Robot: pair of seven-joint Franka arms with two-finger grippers.
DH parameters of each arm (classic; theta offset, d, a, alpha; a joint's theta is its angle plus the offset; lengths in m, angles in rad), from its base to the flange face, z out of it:
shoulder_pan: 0 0.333 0 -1.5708
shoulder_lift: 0 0 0 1.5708
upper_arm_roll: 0 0.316 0.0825 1.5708
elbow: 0 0 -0.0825 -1.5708
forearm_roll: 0 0.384 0 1.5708
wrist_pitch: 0 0 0.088 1.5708
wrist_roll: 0 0.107 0 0
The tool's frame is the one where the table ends.
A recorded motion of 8 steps. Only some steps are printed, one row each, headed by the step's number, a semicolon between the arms.
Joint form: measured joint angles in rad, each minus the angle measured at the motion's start. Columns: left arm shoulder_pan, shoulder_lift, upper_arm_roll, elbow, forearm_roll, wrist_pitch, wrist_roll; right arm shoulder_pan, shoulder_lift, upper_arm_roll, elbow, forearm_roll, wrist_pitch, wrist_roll.
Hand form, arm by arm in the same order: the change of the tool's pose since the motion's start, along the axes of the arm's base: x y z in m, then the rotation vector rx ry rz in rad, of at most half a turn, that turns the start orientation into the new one. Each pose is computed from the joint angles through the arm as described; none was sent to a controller.
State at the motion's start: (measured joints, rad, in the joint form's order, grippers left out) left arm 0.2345 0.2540 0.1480 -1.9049 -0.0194 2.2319 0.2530; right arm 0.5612 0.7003 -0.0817 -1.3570 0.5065 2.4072 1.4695
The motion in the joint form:
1: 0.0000 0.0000 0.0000 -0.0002 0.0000 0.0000 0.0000; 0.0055 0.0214 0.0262 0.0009 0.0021 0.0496 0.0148
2: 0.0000 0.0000 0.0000 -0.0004 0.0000 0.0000 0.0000; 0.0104 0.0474 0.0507 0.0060 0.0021 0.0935 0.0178
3: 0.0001 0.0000 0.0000 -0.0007 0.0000 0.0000 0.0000; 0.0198 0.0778 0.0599 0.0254 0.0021 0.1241 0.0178
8: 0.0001 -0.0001 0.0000 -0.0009 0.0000 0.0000 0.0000; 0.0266 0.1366 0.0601 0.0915 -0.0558 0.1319 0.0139
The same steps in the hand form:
1: 0.0000 0.0000 -0.0001 -0.0001 0.0002 0.0000; -0.0051 0.0157 -0.0112 0.0199 -0.0104 -0.0078
2: -0.0001 0.0000 -0.0002 -0.0001 0.0004 0.0000; -0.0099 0.0304 -0.0243 0.0338 -0.0214 -0.0046
3: -0.0002 0.0000 -0.0003 -0.0003 0.0007 0.0001; -0.0114 0.0421 -0.0350 0.0407 -0.0357 -0.0004
8: -0.0002 0.0000 -0.0004 -0.0003 0.0007 0.0001; -0.0052 0.0532 -0.0470 0.0038 -0.0766 0.0390

